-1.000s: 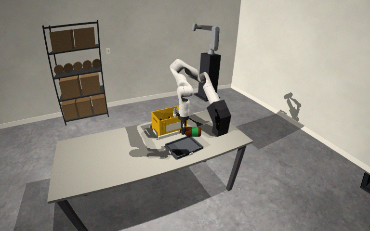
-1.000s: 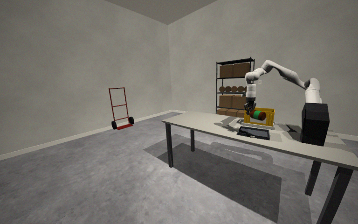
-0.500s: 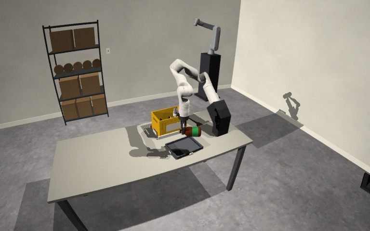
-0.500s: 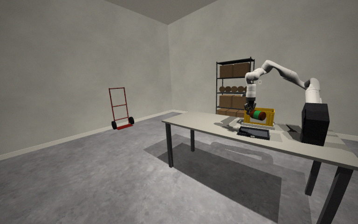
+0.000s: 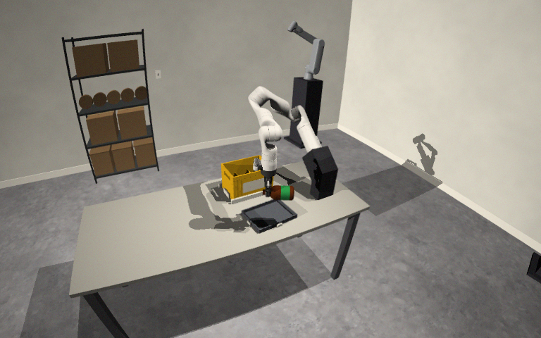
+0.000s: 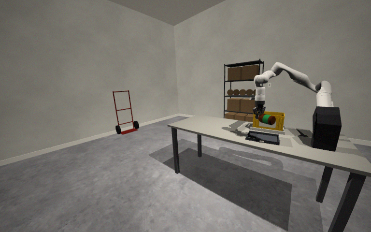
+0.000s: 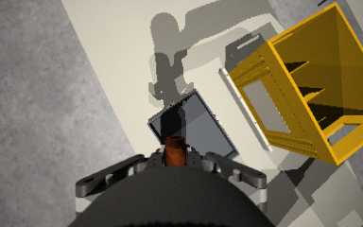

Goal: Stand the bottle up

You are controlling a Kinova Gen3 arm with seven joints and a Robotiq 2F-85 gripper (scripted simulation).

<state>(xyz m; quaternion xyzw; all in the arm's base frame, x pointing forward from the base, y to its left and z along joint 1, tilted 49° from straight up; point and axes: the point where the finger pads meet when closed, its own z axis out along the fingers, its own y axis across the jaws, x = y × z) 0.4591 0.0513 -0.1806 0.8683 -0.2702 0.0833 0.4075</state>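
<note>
The bottle lies 4 cm behind my hand and 3 cm to the left of it. Also, from my hand: yellow crate 7 cm behind, 33 cm to the right, 12 cm below; tray 5 cm behind, 4 cm to the right, 19 cm below.
</note>
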